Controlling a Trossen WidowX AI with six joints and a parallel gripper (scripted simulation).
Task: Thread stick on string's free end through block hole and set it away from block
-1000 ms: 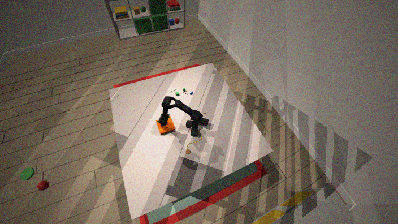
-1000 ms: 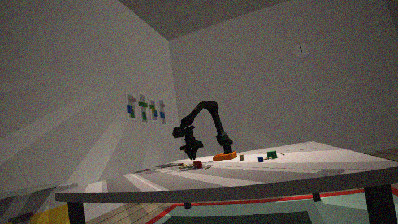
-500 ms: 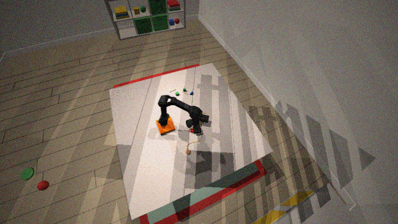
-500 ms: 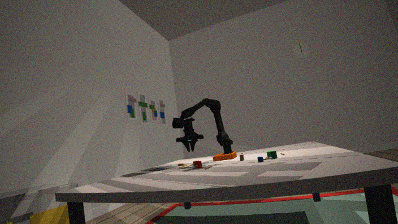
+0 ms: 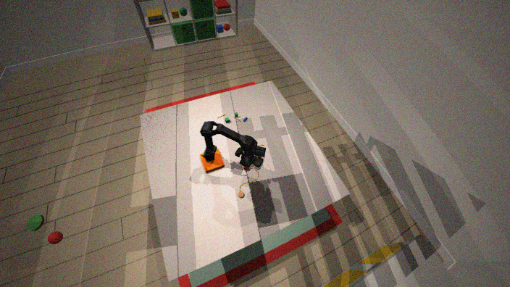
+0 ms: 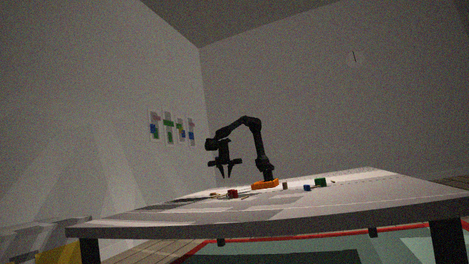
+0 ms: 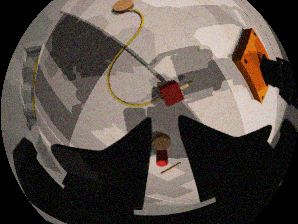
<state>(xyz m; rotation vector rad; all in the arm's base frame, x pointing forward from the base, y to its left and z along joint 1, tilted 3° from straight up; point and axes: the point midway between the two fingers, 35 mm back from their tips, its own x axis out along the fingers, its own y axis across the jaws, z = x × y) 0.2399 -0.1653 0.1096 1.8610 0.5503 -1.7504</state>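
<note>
Now: gripper tip 80 mm above the red wooden block, 10 mm to the right of it and 10 mm past it. Round my gripper tip: wooden disc (90 mm below, 80 mm ahead, 60 mm to the left); then round wooden button (170 mm to the right, 120 mm behind, 90 mm below); then loose stick (160 mm to the left, 140 mm ahead, 90 mm below).
</note>
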